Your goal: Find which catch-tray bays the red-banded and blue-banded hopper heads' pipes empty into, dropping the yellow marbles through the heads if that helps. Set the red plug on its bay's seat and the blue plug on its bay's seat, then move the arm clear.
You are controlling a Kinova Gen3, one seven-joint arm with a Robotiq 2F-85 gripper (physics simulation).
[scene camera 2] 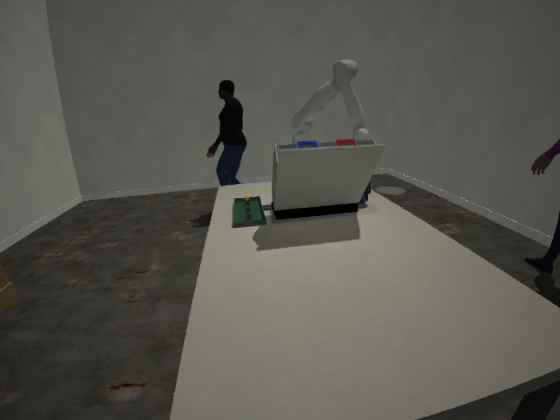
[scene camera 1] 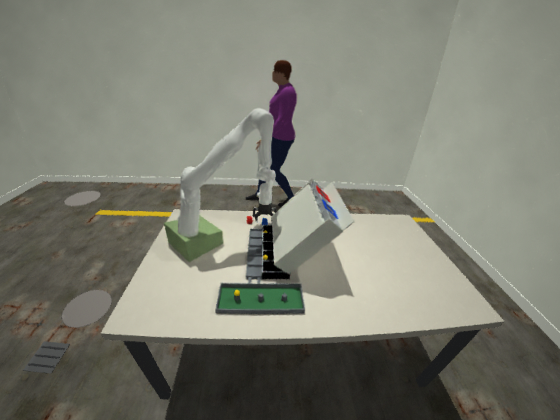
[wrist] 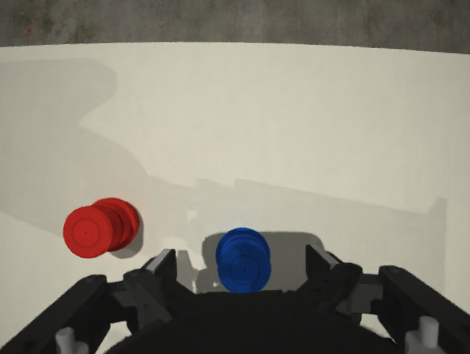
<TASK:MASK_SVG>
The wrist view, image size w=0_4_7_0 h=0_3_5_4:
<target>gripper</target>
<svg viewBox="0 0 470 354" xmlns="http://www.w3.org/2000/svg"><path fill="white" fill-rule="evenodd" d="M470 315L401 267L394 265L380 266L379 275L363 273L361 266L350 262L342 262L333 253L325 251L318 244L306 245L306 274L308 280L296 291L288 290L283 293L282 290L263 290L251 293L206 292L206 294L194 294L176 281L175 249L163 249L158 256L149 259L140 269L126 272L123 275L122 281L107 283L107 276L102 274L93 274L80 279L1 347L0 354L95 354L110 330L110 324L126 321L126 326L132 335L110 347L104 354L470 354ZM362 313L378 315L379 322L397 346L376 332L360 325Z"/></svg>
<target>blue plug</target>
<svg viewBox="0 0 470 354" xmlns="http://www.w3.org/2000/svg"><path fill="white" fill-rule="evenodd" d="M233 229L220 239L216 249L219 279L223 286L233 293L260 291L267 284L271 275L269 246L264 237L253 229Z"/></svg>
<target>red plug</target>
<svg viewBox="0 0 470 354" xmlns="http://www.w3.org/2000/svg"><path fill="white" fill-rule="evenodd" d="M135 208L121 199L105 198L96 201L91 206L74 210L67 217L63 227L63 237L67 247L75 255L86 259L96 258L106 252L118 251L126 247L134 239L139 228L139 216Z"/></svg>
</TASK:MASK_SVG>
